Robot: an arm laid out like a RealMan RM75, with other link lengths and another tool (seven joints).
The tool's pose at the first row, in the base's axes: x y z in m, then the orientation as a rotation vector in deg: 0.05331 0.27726 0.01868 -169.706 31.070 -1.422
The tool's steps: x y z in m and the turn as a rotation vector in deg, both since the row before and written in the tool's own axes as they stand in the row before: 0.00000 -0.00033 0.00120 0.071 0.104 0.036; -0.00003 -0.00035 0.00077 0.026 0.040 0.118; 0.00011 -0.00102 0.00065 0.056 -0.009 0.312; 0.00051 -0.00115 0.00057 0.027 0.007 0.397; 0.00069 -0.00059 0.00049 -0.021 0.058 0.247; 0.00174 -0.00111 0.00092 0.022 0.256 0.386; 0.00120 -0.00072 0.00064 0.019 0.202 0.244; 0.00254 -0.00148 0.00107 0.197 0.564 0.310; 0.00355 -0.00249 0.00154 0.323 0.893 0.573; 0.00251 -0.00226 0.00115 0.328 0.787 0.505; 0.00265 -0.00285 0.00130 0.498 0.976 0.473; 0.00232 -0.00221 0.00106 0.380 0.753 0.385; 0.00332 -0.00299 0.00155 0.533 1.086 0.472; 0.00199 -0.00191 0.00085 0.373 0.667 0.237; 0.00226 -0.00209 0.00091 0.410 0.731 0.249
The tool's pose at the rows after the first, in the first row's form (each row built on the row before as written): 0.05347 0.27772 0.01753 -169.642 31.124 -1.591; 0.05360 0.27815 0.01681 -169.589 31.299 -1.645; 0.05409 0.27914 0.01630 -169.445 31.749 -1.616; 0.05500 0.28009 0.01589 -169.306 32.331 -1.594; 0.05588 0.28044 0.01548 -169.263 32.707 -1.649; 0.05795 0.28093 0.01471 -169.166 33.306 -1.995; 0.05936 0.28122 0.01417 -169.105 33.689 -2.275; 0.06232 0.28173 0.01331 -168.903 34.183 -3.133; 0.06664 0.28281 0.01216 -168.536 35.080 -4.484; 0.06992 0.28400 0.01140 -168.159 35.857 -5.685; 0.07360 0.28565 0.01063 -167.641 36.570 -7.212; 0.07672 0.28679 0.01005 -167.228 37.146 -8.383; 0.08115 0.28824 0.00923 -166.661 37.854 -10.072; 0.08386 0.28918 0.00889 -166.280 38.196 -11.125; 0.08690 0.29015 0.00858 -165.858 38.553 -12.277
